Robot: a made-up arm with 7 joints. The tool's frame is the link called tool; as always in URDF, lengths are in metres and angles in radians. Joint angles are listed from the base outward.
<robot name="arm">
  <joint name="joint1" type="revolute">
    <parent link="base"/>
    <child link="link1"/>
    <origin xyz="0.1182 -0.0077 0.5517"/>
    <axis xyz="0 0 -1"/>
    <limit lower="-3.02" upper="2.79"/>
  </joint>
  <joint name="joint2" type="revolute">
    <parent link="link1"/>
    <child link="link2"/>
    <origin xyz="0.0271 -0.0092 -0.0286"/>
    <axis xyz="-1 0 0"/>
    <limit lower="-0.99" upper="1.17"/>
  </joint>
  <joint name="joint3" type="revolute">
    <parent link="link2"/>
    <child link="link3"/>
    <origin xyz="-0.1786 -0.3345 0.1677"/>
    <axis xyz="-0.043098 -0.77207 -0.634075"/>
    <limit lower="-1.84" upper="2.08"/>
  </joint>
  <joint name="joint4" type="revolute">
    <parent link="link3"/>
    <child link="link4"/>
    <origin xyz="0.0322 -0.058 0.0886"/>
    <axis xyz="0 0 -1"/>
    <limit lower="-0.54" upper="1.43"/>
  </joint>
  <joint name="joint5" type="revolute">
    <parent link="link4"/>
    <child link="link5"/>
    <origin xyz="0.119 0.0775 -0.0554"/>
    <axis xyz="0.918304 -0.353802 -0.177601"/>
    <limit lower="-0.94" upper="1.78"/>
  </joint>
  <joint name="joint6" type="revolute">
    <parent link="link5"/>
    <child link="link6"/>
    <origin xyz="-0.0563 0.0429 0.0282"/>
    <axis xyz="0 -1 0"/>
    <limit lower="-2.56" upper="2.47"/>
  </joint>
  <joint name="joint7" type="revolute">
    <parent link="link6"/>
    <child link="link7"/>
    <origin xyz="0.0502 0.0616 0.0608"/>
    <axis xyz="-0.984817 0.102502 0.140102"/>
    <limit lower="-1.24" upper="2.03"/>
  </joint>
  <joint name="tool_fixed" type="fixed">
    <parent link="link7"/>
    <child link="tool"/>
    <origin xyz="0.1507 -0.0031 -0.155" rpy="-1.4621 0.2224 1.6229"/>
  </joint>
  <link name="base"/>
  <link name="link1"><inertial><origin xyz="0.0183 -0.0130 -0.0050"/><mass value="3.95"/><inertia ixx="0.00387" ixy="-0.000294" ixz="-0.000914" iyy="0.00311" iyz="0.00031" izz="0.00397"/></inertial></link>
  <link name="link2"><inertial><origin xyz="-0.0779 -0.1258 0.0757"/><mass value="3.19"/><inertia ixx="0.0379" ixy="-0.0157" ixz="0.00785" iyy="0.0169" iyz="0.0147" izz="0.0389"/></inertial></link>
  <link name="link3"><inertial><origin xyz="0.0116 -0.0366 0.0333"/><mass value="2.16"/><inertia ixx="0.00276" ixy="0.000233" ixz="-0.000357" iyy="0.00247" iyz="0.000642" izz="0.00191"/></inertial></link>
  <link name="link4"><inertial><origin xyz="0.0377 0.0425 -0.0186"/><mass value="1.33"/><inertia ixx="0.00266" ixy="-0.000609" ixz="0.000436" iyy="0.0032" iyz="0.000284" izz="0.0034"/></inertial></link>
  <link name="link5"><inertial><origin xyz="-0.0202 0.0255 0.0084"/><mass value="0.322"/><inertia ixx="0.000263" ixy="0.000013" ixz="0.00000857" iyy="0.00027" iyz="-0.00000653" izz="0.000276"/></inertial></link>
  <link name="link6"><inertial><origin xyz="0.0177 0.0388 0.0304"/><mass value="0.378"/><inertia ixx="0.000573" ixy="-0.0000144" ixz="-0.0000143" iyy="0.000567" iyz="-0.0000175" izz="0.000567"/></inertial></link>
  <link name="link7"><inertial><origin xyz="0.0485 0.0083 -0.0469"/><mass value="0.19"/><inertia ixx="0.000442" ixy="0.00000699" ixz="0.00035" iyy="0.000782" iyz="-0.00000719" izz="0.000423"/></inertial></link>
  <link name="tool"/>
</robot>
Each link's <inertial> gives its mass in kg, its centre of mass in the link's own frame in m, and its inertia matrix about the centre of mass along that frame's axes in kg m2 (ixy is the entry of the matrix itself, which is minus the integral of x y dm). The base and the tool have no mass. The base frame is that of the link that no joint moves.
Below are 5 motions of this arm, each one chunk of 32 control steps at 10 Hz.
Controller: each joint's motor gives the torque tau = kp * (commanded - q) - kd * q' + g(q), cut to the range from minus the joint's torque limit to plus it. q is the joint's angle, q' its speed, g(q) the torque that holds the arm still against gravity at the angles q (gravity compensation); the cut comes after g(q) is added. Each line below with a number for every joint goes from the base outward.
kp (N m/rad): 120 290 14 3.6 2.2 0.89 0.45
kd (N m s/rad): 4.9 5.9 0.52 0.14 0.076 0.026 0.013
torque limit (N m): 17 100 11 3.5 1.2 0.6 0.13
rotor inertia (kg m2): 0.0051 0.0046 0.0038 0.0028 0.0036 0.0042 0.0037
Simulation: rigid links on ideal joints. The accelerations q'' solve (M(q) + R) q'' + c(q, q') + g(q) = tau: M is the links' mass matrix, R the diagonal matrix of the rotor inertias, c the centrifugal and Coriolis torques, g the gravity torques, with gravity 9.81 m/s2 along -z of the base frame. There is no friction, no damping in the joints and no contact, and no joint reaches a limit. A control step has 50 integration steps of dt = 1/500 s. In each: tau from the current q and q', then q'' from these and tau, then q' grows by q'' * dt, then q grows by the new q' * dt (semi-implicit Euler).
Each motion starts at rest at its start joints. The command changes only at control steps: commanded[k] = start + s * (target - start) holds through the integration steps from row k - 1 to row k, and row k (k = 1, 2, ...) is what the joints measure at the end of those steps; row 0 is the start. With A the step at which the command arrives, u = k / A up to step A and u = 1 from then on. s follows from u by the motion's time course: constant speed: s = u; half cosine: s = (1 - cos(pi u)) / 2; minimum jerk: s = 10 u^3 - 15 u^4 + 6 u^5; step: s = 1 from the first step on.
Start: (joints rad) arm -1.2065 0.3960 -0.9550 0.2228 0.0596 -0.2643 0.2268
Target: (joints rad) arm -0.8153 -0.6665 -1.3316 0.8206 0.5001 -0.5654 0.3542
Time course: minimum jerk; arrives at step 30
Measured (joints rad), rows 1 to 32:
1: -1.2063 0.3956 -0.9550 0.2227 0.0598 -0.2643 0.2268
2: -1.2052 0.3926 -0.9551 0.2222 0.0615 -0.2640 0.2271
3: -1.2027 0.3852 -0.9572 0.2231 0.0653 -0.2633 0.2277
4: -1.1984 0.3724 -0.9615 0.2276 0.0708 -0.2642 0.2283
5: -1.1920 0.3534 -0.9678 0.2370 0.0785 -0.2687 0.2298
6: -1.1831 0.3276 -0.9763 0.2515 0.0892 -0.2767 0.2327
7: -1.1719 0.2950 -0.9871 0.2708 0.1028 -0.2866 0.2375
8: -1.1581 0.2557 -1.0003 0.2940 0.1193 -0.2974 0.2433
9: -1.1421 0.2100 -1.0158 0.3206 0.1386 -0.3092 0.2496
10: -1.1238 0.1585 -1.0334 0.3504 0.1603 -0.3230 0.2560
11: -1.1036 0.1020 -1.0529 0.3832 0.1839 -0.3390 0.2625
12: -1.0817 0.0414 -1.0740 0.4187 0.2090 -0.3570 0.2698
13: -1.0586 -0.0223 -1.0965 0.4563 0.2352 -0.3762 0.2780
14: -1.0345 -0.0880 -1.1199 0.4950 0.2622 -0.3959 0.2866
15: -1.0099 -0.1545 -1.1438 0.5339 0.2894 -0.4156 0.2952
16: -0.9853 -0.2207 -1.1679 0.5723 0.3164 -0.4352 0.3032
17: -0.9610 -0.2854 -1.1917 0.6095 0.3426 -0.4548 0.3107
18: -0.9376 -0.3474 -1.2149 0.6448 0.3675 -0.4740 0.3177
19: -0.9155 -0.4057 -1.2368 0.6779 0.3909 -0.4923 0.3243
20: -0.8951 -0.4594 -1.2571 0.7082 0.4123 -0.5090 0.3306
21: -0.8767 -0.5076 -1.2754 0.7354 0.4317 -0.5237 0.3362
22: -0.8605 -0.5497 -1.2913 0.7590 0.4487 -0.5364 0.3409
23: -0.8469 -0.5851 -1.3047 0.7789 0.4632 -0.5469 0.3448
24: -0.8358 -0.6138 -1.3155 0.7949 0.4749 -0.5554 0.3479
25: -0.8272 -0.6357 -1.3236 0.8070 0.4840 -0.5617 0.3504
26: -0.8211 -0.6511 -1.3291 0.8154 0.4906 -0.5660 0.3522
27: -0.8173 -0.6606 -1.3323 0.8203 0.4950 -0.5682 0.3535
28: -0.8154 -0.6654 -1.3334 0.8224 0.4976 -0.5687 0.3541
29: -0.8148 -0.6668 -1.3331 0.8223 0.4989 -0.5678 0.3543
30: -0.8151 -0.6665 -1.3320 0.8209 0.4998 -0.5661 0.3543
31: -0.8155 -0.6664 -1.3310 0.8197 0.5007 -0.5641 0.3542
32: -0.8155 -0.6665 -1.3311 0.8202 0.5012 -0.5630 0.3539

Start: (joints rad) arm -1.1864 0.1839 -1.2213 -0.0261 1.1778 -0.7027 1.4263
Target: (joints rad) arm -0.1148 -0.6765 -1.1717 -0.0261 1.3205 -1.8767 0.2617
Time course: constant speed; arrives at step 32
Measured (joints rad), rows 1 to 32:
1: -1.1577 0.1500 -1.2002 -0.0335 1.1784 -0.7217 1.4115
2: -1.1183 0.1195 -1.2205 -0.0147 1.2074 -0.7510 1.3707
3: -1.0814 0.0961 -1.2216 -0.0061 1.1973 -0.8069 1.3175
4: -1.0492 0.0689 -1.2142 -0.0244 1.1911 -0.8679 1.2681
5: -1.0171 0.0416 -1.2146 -0.0379 1.2004 -0.9134 1.2230
6: -0.9828 0.0149 -1.2135 -0.0353 1.2052 -0.9434 1.1844
7: -0.9489 -0.0120 -1.2110 -0.0268 1.2102 -0.9669 1.1564
8: -0.9159 -0.0391 -1.2087 -0.0210 1.2178 -0.9937 1.1335
9: -0.8828 -0.0660 -1.2065 -0.0197 1.2234 -1.0285 1.1046
10: -0.8492 -0.0928 -1.2052 -0.0220 1.2265 -1.0701 1.0648
11: -0.8153 -0.1197 -1.2044 -0.0258 1.2290 -1.1144 1.0183
12: -0.7816 -0.1465 -1.2033 -0.0286 1.2324 -1.1565 0.9737
13: -0.7481 -0.1734 -1.2017 -0.0292 1.2369 -1.1934 0.9365
14: -0.7147 -0.2003 -1.1997 -0.0277 1.2422 -1.2259 0.9056
15: -0.6813 -0.2273 -1.1979 -0.0253 1.2475 -1.2578 0.8757
16: -0.6478 -0.2542 -1.1961 -0.0239 1.2524 -1.2922 0.8419
17: -0.6143 -0.2810 -1.1946 -0.0241 1.2567 -1.3300 0.8033
18: -0.5807 -0.3079 -1.1932 -0.0256 1.2607 -1.3698 0.7626
19: -0.5472 -0.3348 -1.1918 -0.0273 1.2646 -1.4093 0.7233
20: -0.5136 -0.3617 -1.1903 -0.0280 1.2689 -1.4468 0.6871
21: -0.4801 -0.3885 -1.1887 -0.0276 1.2734 -1.4823 0.6531
22: -0.4466 -0.4154 -1.1870 -0.0266 1.2782 -1.5171 0.6189
23: -0.4132 -0.4423 -1.1853 -0.0259 1.2829 -1.5525 0.5829
24: -0.3796 -0.4692 -1.1838 -0.0258 1.2875 -1.5892 0.5454
25: -0.3461 -0.4961 -1.1822 -0.0264 1.2918 -1.6270 0.5075
26: -0.3126 -0.5230 -1.1808 -0.0272 1.2960 -1.6650 0.4704
27: -0.2790 -0.5499 -1.1792 -0.0277 1.3003 -1.7024 0.4344
28: -0.2455 -0.5767 -1.1777 -0.0277 1.3047 -1.7390 0.3989
29: -0.2120 -0.6036 -1.1761 -0.0274 1.3092 -1.7751 0.3631
30: -0.1785 -0.6305 -1.1745 -0.0271 1.3138 -1.8111 0.3266
31: -0.1450 -0.6574 -1.1729 -0.0270 1.3183 -1.8477 0.2896
32: -0.1115 -0.6843 -1.1714 -0.0272 1.3228 -1.8847 0.2528

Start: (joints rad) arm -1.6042 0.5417 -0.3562 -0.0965 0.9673 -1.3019 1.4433
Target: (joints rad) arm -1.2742 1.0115 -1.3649 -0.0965 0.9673 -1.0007 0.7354
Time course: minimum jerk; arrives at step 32
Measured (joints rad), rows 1 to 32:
1: -1.6041 0.5419 -0.3565 -0.0963 0.9674 -1.3017 1.4432
2: -1.6036 0.5429 -0.3587 -0.0954 0.9678 -1.3007 1.4426
3: -1.6020 0.5456 -0.3640 -0.0937 0.9681 -1.2979 1.4404
4: -1.5990 0.5503 -0.3733 -0.0923 0.9684 -1.2934 1.4352
5: -1.5944 0.5574 -0.3875 -0.0918 0.9687 -1.2876 1.4260
6: -1.5879 0.5671 -0.4073 -0.0919 0.9687 -1.2814 1.4119
7: -1.5797 0.5795 -0.4326 -0.0924 0.9684 -1.2745 1.3930
8: -1.5695 0.5944 -0.4637 -0.0930 0.9680 -1.2662 1.3697
9: -1.5575 0.6120 -0.5002 -0.0935 0.9677 -1.2557 1.3429
10: -1.5438 0.6319 -0.5418 -0.0940 0.9676 -1.2430 1.3130
11: -1.5286 0.6540 -0.5882 -0.0944 0.9674 -1.2288 1.2801
12: -1.5120 0.6779 -0.6386 -0.0949 0.9671 -1.2137 1.2443
13: -1.4942 0.7033 -0.6925 -0.0954 0.9667 -1.1980 1.2056
14: -1.4757 0.7299 -0.7491 -0.0961 0.9663 -1.1819 1.1647
15: -1.4565 0.7571 -0.8073 -0.0969 0.9659 -1.1654 1.1225
16: -1.4371 0.7847 -0.8665 -0.0976 0.9655 -1.1485 1.0800
17: -1.4177 0.8121 -0.9255 -0.0982 0.9652 -1.1314 1.0380
18: -1.3986 0.8390 -0.9835 -0.0985 0.9650 -1.1144 0.9969
19: -1.3803 0.8649 -1.0396 -0.0988 0.9648 -1.0980 0.9572
20: -1.3628 0.8894 -1.0929 -0.0992 0.9647 -1.0825 0.9195
21: -1.3465 0.9123 -1.1428 -0.0995 0.9646 -1.0681 0.8841
22: -1.3316 0.9331 -1.1884 -0.0999 0.9646 -1.0550 0.8518
23: -1.3183 0.9516 -1.2291 -0.1002 0.9646 -1.0433 0.8231
24: -1.3068 0.9677 -1.2646 -0.1004 0.9648 -1.0330 0.7983
25: -1.2970 0.9811 -1.2945 -0.1005 0.9649 -1.0241 0.7777
26: -1.2891 0.9919 -1.3186 -0.1004 0.9652 -1.0169 0.7612
27: -1.2831 1.0001 -1.3372 -0.1002 0.9654 -1.0113 0.7488
28: -1.2788 1.0058 -1.3504 -0.0999 0.9657 -1.0073 0.7403
29: -1.2761 1.0093 -1.3589 -0.0995 0.9660 -1.0046 0.7352
30: -1.2746 1.0111 -1.3634 -0.0989 0.9663 -1.0029 0.7332
31: -1.2742 1.0116 -1.3650 -0.0980 0.9667 -1.0019 0.7334
32: -1.2742 1.0115 -1.3650 -0.0970 0.9671 -1.0012 0.7349

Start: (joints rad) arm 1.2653 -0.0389 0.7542 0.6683 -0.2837 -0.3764 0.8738
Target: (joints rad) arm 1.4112 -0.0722 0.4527 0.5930 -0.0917 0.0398 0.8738
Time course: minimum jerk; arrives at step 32
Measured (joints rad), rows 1 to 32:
1: 1.2653 -0.0389 0.7541 0.6683 -0.2836 -0.3763 0.8738
2: 1.2656 -0.0390 0.7534 0.6683 -0.2832 -0.3757 0.8738
3: 1.2662 -0.0392 0.7517 0.6682 -0.2823 -0.3738 0.8738
4: 1.2675 -0.0396 0.7488 0.6677 -0.2807 -0.3702 0.8737
5: 1.2695 -0.0401 0.7445 0.6667 -0.2781 -0.3644 0.8736
6: 1.2723 -0.0408 0.7387 0.6651 -0.2743 -0.3560 0.8735
7: 1.2760 -0.0416 0.7312 0.6631 -0.2695 -0.3451 0.8735
8: 1.2805 -0.0427 0.7220 0.6607 -0.2635 -0.3318 0.8736
9: 1.2857 -0.0439 0.7111 0.6580 -0.2566 -0.3164 0.8737
10: 1.2917 -0.0453 0.6987 0.6548 -0.2487 -0.2990 0.8738
11: 1.2985 -0.0469 0.6849 0.6513 -0.2399 -0.2797 0.8737
12: 1.3058 -0.0486 0.6699 0.6474 -0.2303 -0.2586 0.8736
13: 1.3136 -0.0504 0.6538 0.6432 -0.2201 -0.2360 0.8736
14: 1.3218 -0.0523 0.6370 0.6388 -0.2093 -0.2123 0.8737
15: 1.3303 -0.0542 0.6197 0.6343 -0.1982 -0.1879 0.8737
16: 1.3389 -0.0561 0.6021 0.6297 -0.1869 -0.1633 0.8738
17: 1.3474 -0.0581 0.5845 0.6252 -0.1756 -0.1388 0.8738
18: 1.3559 -0.0600 0.5672 0.6207 -0.1646 -0.1148 0.8738
19: 1.3640 -0.0618 0.5505 0.6164 -0.1539 -0.0916 0.8738
20: 1.3718 -0.0636 0.5346 0.6122 -0.1437 -0.0694 0.8738
21: 1.3790 -0.0652 0.5197 0.6084 -0.1342 -0.0488 0.8738
22: 1.3857 -0.0667 0.5061 0.6049 -0.1255 -0.0300 0.8739
23: 1.3916 -0.0680 0.4939 0.6017 -0.1177 -0.0133 0.8739
24: 1.3968 -0.0691 0.4833 0.5991 -0.1109 0.0012 0.8739
25: 1.4011 -0.0700 0.4744 0.5968 -0.1052 0.0133 0.8739
26: 1.4047 -0.0708 0.4671 0.5950 -0.1006 0.0231 0.8739
27: 1.4074 -0.0714 0.4615 0.5937 -0.0970 0.0305 0.8739
28: 1.4093 -0.0718 0.4575 0.5929 -0.0945 0.0356 0.8739
29: 1.4105 -0.0720 0.4549 0.5924 -0.0928 0.0388 0.8739
30: 1.4111 -0.0722 0.4534 0.5923 -0.0920 0.0402 0.8739
31: 1.4113 -0.0722 0.4529 0.5925 -0.0917 0.0404 0.8739
32: 1.4113 -0.0722 0.4527 0.5928 -0.0917 0.0400 0.8738

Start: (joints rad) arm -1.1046 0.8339 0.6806 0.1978 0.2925 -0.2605 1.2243
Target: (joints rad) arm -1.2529 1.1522 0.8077 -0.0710 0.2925 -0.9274 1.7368
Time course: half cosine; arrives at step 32
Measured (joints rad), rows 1 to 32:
1: -1.1051 0.8347 0.6808 0.1981 0.2926 -0.2620 1.2250
2: -1.1061 0.8372 0.6817 0.1981 0.2930 -0.2674 1.2281
3: -1.1076 0.8415 0.6834 0.1959 0.2934 -0.2768 1.2350
4: -1.1098 0.8472 0.6856 0.1906 0.2935 -0.2884 1.2451
5: -1.1127 0.8542 0.6881 0.1833 0.2934 -0.3020 1.2570
6: -1.1163 0.8625 0.6911 0.1755 0.2933 -0.3188 1.2701
7: -1.1204 0.8722 0.6949 0.1674 0.2935 -0.3391 1.2846
8: -1.1251 0.8829 0.6992 0.1589 0.2937 -0.3621 1.3015
9: -1.1303 0.8947 0.7039 0.1493 0.2939 -0.3870 1.3210
10: -1.1360 0.9075 0.7090 0.1385 0.2939 -0.4134 1.3423
11: -1.1421 0.9211 0.7145 0.1266 0.2940 -0.4414 1.3648
12: -1.1485 0.9354 0.7203 0.1140 0.2941 -0.4710 1.3878
13: -1.1552 0.9503 0.7263 0.1010 0.2941 -0.5021 1.4113
14: -1.1621 0.9655 0.7325 0.0879 0.2941 -0.5343 1.4356
15: -1.1692 0.9810 0.7388 0.0747 0.2941 -0.5670 1.4607
16: -1.1764 0.9967 0.7452 0.0612 0.2941 -0.5997 1.4863
17: -1.1837 1.0123 0.7517 0.0477 0.2942 -0.6321 1.5119
18: -1.1909 1.0277 0.7580 0.0343 0.2942 -0.6643 1.5370
19: -1.1979 1.0428 0.7642 0.0212 0.2941 -0.6959 1.5613
20: -1.2048 1.0574 0.7701 0.0085 0.2941 -0.7268 1.5847
21: -1.2115 1.0714 0.7758 -0.0037 0.2940 -0.7564 1.6072
22: -1.2178 1.0846 0.7812 -0.0151 0.2939 -0.7843 1.6286
23: -1.2238 1.0970 0.7862 -0.0258 0.2938 -0.8102 1.6487
24: -1.2293 1.1083 0.7908 -0.0357 0.2937 -0.8340 1.6672
25: -1.2344 1.1186 0.7949 -0.0445 0.2936 -0.8556 1.6838
26: -1.2389 1.1276 0.7984 -0.0524 0.2935 -0.8748 1.6984
27: -1.2428 1.1354 0.8015 -0.0590 0.2934 -0.8913 1.7108
28: -1.2461 1.1417 0.8039 -0.0645 0.2932 -0.9048 1.7210
29: -1.2488 1.1467 0.8058 -0.0688 0.2931 -0.9154 1.7290
30: -1.2508 1.1501 0.8071 -0.0717 0.2930 -0.9227 1.7347
31: -1.2521 1.1521 0.8077 -0.0734 0.2928 -0.9270 1.7379
32: -1.2526 1.1525 0.8077 -0.0736 0.2927 -0.9280 1.7386

